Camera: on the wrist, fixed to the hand. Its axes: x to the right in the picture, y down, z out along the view.
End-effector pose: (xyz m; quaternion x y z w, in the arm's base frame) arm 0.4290 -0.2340 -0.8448 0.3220 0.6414 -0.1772 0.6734
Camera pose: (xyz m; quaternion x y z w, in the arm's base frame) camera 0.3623 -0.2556 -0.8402 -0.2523 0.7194 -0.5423 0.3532
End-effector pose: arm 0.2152 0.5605 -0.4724 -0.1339 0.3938 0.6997 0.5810
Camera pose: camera 0.2636 0.5248 -0.5087 -0.4335 0.1661 0.1150 0.8782
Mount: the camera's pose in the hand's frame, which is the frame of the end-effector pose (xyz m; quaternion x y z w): -0.0159 -0.0583 -0.0359 -0.0633 0.0386 -0.6961 0.7141
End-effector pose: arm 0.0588 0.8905 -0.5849 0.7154 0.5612 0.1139 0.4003
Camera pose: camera -0.0102 0.8951 -0.5977 0.0905 0.9070 -0.1342 0.3888
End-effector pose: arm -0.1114 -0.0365 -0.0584 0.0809 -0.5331 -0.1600 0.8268
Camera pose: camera -0.0953 -0.0868 -0.1048 0.3827 -0.2823 -0.7204 0.5048
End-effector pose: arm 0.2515 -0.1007 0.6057 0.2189 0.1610 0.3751 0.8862
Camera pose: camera 0.2594 -0.1391 0.5474 -0.0263 0.2778 -0.3304 0.9016
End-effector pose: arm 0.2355 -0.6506 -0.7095 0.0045 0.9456 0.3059 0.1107
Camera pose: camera 0.2468 -0.7199 -0.7117 -0.6738 0.6633 0.2014 0.2558
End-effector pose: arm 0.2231 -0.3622 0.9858 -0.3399 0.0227 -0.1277 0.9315
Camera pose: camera 0.1901 -0.4236 0.9948 -0.3126 -0.1764 -0.7513 0.5539
